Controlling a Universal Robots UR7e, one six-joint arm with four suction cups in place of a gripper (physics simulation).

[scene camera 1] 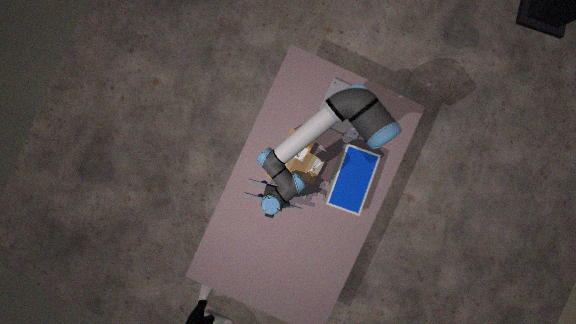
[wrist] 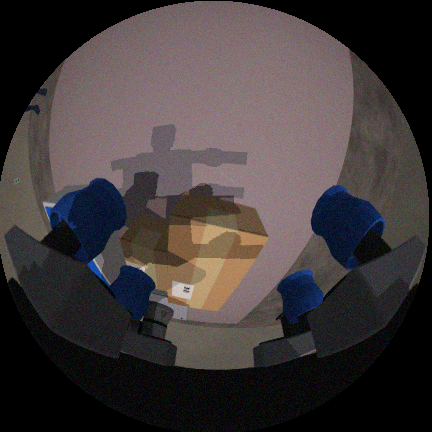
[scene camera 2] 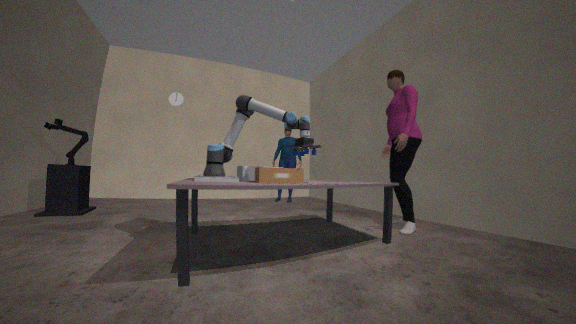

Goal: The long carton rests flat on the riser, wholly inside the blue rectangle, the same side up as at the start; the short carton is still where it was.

Observation:
My suction head (wrist: 94,212) holds nothing. The cup is 26 cm from the middle of a long carton (scene camera 2: 262,174). The table carries a riser with blue rectangle (scene camera 1: 354,170).
The long carton is seen too in the wrist view (wrist: 212,242). The riser with blue rectangle is seen too in the wrist view (wrist: 106,265).

